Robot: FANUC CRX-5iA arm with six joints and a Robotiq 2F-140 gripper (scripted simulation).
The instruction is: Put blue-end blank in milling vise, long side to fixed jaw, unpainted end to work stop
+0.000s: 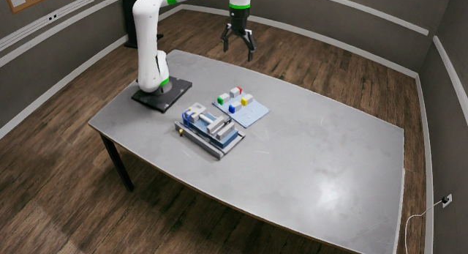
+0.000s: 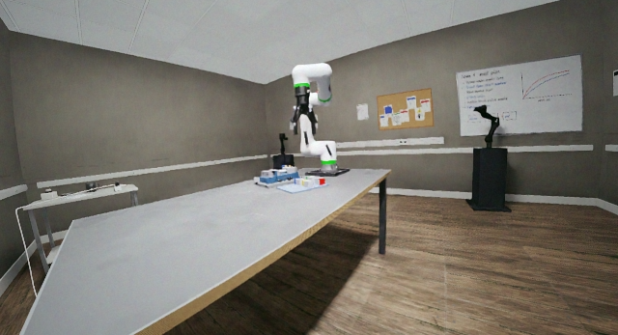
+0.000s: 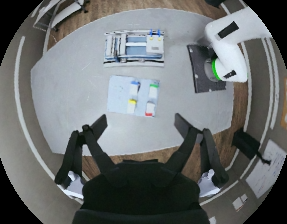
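Now: hand 320 mm above the light blue plate, 40 mm short of it and 20 mm to the left of it. Also, from my hand: plain end block: 280 mm to the right, 240 mm below, 60 mm ahead; yellow-ended blank: 290 mm below, 50 mm ahead, 20 mm to the left; red-ended blank: 290 mm below, 60 mm to the left, 30 mm behind.
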